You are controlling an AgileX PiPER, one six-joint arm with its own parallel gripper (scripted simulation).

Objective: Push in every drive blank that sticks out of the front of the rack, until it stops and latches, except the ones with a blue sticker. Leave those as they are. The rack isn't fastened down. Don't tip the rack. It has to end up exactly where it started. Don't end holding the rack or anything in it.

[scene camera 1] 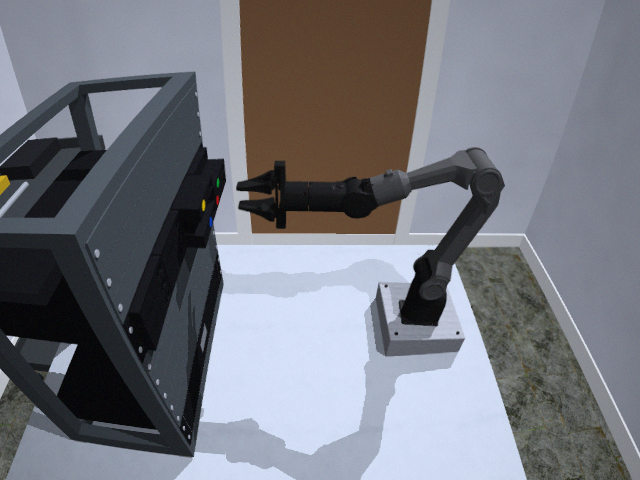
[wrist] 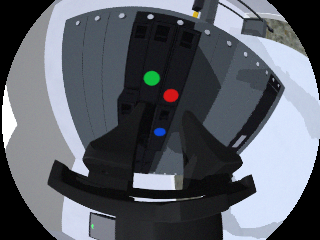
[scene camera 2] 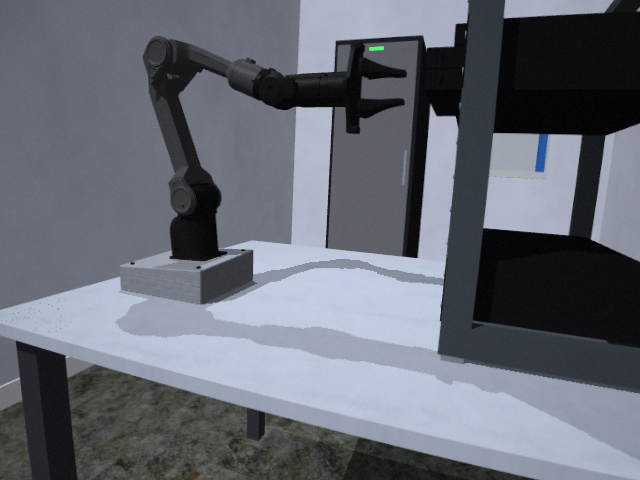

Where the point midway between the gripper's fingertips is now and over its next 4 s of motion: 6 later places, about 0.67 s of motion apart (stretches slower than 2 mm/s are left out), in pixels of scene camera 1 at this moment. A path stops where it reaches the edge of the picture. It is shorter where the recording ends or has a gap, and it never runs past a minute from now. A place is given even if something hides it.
The gripper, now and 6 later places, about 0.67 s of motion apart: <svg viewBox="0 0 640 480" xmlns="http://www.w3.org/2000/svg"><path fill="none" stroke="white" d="M238 195L240 197L245 198L248 198L211 197L206 196L200 196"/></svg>
